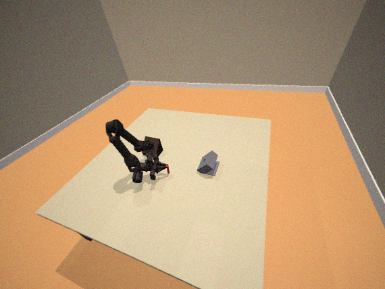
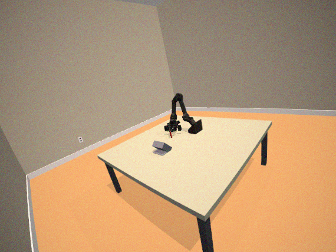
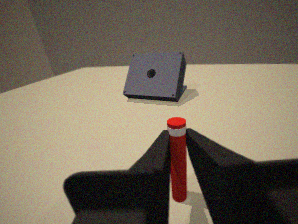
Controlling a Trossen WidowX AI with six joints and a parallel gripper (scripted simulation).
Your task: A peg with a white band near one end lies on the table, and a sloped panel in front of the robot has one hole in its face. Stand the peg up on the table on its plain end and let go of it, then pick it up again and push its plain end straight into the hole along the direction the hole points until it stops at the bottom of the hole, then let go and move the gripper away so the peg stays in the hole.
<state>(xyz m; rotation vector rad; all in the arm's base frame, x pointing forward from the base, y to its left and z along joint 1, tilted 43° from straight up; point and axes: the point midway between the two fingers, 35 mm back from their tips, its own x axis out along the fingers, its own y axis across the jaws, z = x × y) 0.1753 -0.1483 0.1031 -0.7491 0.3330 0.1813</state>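
Now: gripper tip 10 mm above the peg. From my gripper tip the other things lie so: grey sloped panel (250 mm ahead, 90 mm to the left, 30 mm below); then flat foot plate (270 mm ahead, 90 mm to the left, 70 mm below).
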